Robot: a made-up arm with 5 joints.
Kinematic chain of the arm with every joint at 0, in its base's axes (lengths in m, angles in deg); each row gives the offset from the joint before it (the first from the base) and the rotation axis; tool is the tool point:
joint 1: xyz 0 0 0.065 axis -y
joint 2: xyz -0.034 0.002 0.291 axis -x
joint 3: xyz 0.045 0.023 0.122 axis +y
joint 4: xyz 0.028 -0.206 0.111 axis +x
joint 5: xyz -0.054 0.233 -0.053 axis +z
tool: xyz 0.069 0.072 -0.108
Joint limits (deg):
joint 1: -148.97..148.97
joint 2: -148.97..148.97
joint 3: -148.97..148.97
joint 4: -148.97..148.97
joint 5: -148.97..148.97
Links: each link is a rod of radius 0.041 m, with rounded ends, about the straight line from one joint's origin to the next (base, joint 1, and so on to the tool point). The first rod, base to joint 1, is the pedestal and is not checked.
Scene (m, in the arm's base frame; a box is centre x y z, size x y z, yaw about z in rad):
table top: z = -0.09
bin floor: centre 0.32 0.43 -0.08 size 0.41 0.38 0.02 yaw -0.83
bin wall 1: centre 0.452 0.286 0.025 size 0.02 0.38 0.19 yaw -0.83
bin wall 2: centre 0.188 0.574 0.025 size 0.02 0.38 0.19 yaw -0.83
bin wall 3: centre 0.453 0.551 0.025 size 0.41 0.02 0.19 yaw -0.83
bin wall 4: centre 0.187 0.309 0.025 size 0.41 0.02 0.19 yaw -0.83
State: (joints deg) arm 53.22 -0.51 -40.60 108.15 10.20
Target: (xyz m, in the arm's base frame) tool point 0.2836 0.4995 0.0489
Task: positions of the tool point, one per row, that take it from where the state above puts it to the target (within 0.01 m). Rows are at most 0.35 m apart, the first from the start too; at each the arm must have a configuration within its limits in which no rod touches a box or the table.
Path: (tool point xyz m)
1: -0.6806 0.0235 0.5835
2: -0.4656 0.1870 0.7565
3: -0.1987 0.3377 0.7980
4: 0.0524 0.4551 0.7061
5: 0.2302 0.5245 0.5135
6: 0.3059 0.5389 0.2752
7: 0.2836 0.4995 0.0489

